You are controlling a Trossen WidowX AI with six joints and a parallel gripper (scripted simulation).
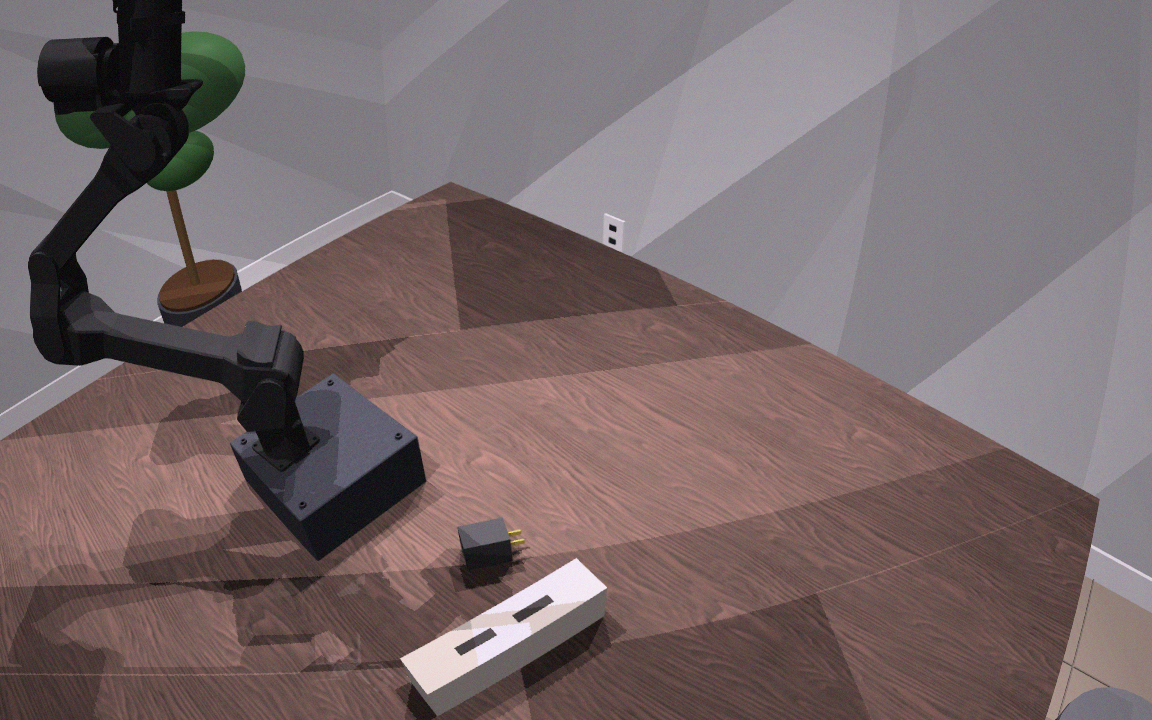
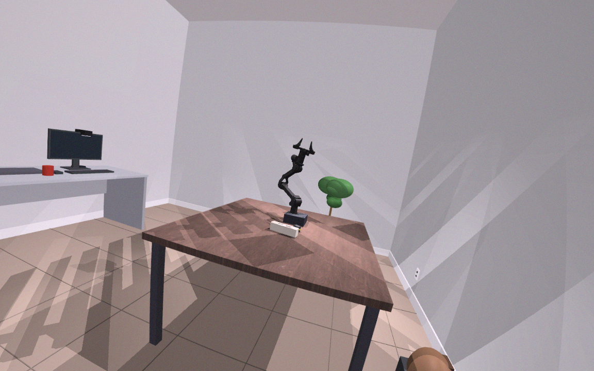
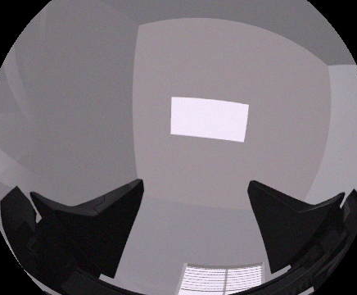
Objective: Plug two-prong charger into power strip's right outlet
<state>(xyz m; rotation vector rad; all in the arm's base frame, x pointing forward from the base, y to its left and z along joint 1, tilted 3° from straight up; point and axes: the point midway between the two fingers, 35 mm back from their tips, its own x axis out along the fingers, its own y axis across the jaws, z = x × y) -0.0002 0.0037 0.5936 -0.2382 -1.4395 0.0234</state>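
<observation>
Right now the two-prong charger is 280 mm ahead of my gripper tip, 70 mm to the left of it and 670 mm below it.
</observation>
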